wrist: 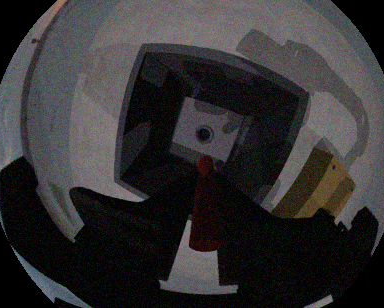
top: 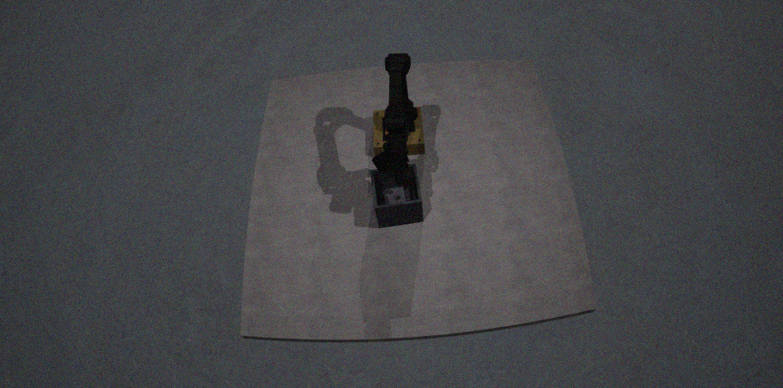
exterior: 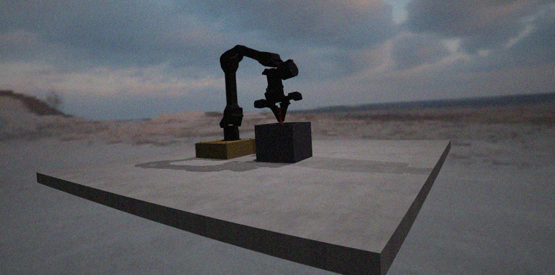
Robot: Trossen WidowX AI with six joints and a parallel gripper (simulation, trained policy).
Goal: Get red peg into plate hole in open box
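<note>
The red peg is 20 mm above my gripper tip. From my gripper tip the other things lie so: grey plate 100 mm below, 20 mm to the right, 20 mm ahead.
</note>
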